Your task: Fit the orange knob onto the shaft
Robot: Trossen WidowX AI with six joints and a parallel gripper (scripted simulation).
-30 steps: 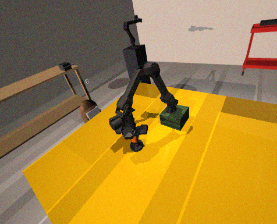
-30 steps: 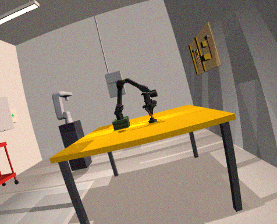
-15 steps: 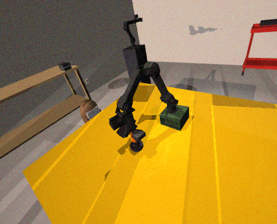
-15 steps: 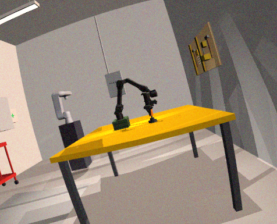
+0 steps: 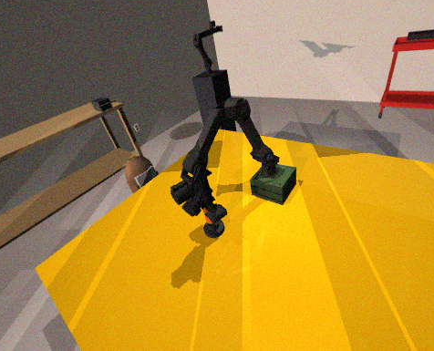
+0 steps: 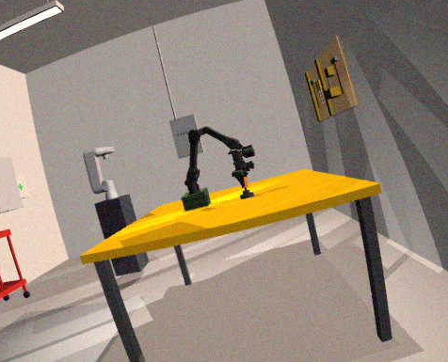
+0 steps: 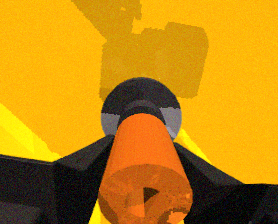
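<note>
Now: gripper tip 20 mm below the orange knob. Also, from my gripper tip: pedestal: 40 mm below.
</note>
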